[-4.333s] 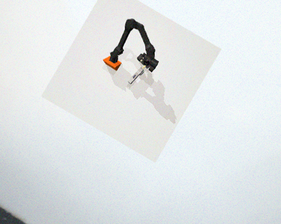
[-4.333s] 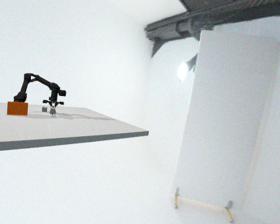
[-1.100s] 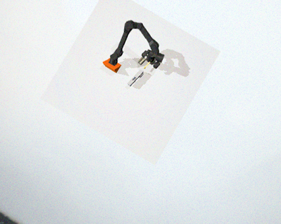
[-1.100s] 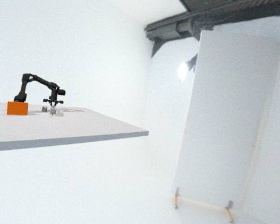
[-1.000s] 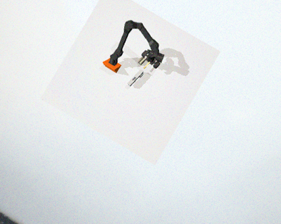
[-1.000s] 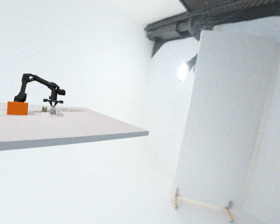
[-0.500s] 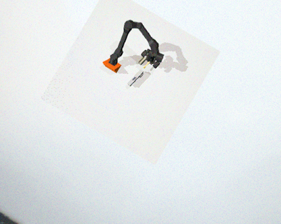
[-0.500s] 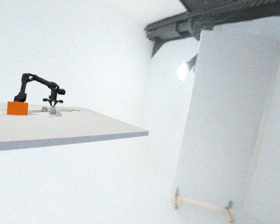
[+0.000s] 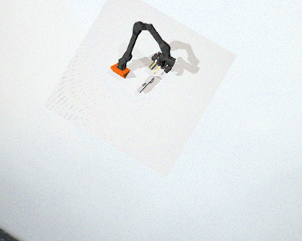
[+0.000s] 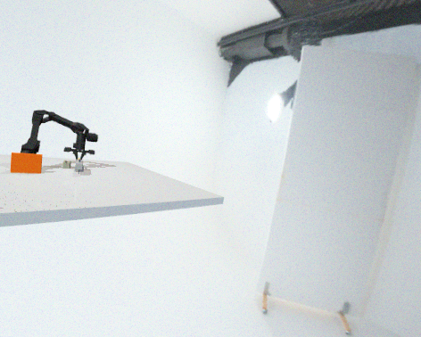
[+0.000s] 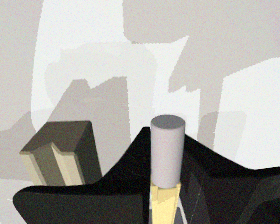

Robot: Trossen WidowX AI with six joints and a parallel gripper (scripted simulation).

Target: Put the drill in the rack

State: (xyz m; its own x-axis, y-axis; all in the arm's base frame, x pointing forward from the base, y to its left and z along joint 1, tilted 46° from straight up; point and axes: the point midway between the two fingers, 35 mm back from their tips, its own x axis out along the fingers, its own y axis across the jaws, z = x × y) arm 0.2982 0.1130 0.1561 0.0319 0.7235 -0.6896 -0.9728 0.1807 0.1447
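My gripper tip is now 10 mm past the drill, 40 mm to the left of it and 30 mm below it. Also, from my gripper tip: key 40 mm behind, 230 mm to the right, 30 mm above; rack 70 mm behind, 20 mm to the right, 10 mm below; grey block 40 mm behind, 200 mm to the right, 20 mm above.
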